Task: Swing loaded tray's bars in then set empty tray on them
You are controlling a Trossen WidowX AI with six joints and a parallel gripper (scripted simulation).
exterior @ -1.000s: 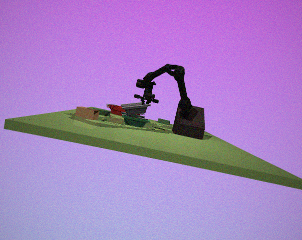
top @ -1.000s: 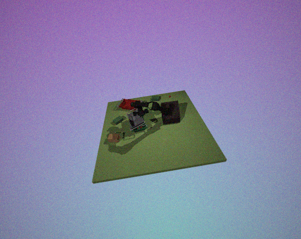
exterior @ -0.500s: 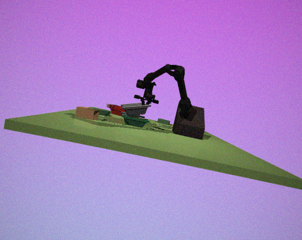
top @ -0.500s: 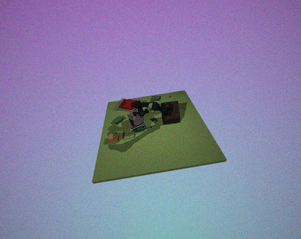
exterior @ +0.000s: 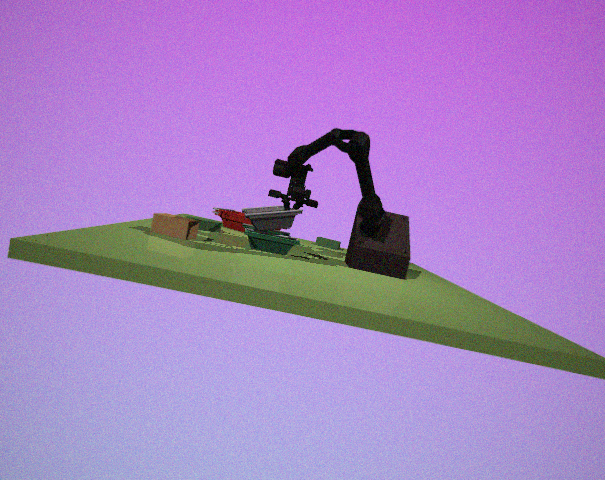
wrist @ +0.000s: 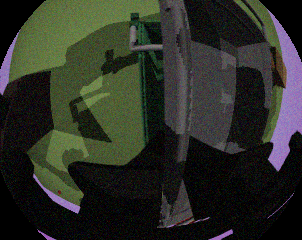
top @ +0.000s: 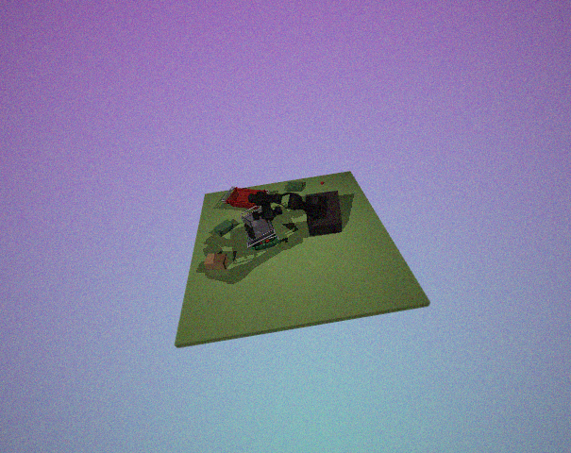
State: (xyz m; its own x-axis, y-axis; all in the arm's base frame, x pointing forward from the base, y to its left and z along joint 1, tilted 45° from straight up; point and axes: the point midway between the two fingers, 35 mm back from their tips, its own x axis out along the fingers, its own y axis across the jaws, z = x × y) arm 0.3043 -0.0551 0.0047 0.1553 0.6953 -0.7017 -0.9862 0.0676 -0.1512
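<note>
Now: gripper tip 80 mm short of the grey tray and 10 mm below it. Round my gripper tip: tan block (370 mm ahead, 160 mm to the left, 90 mm below).
</note>
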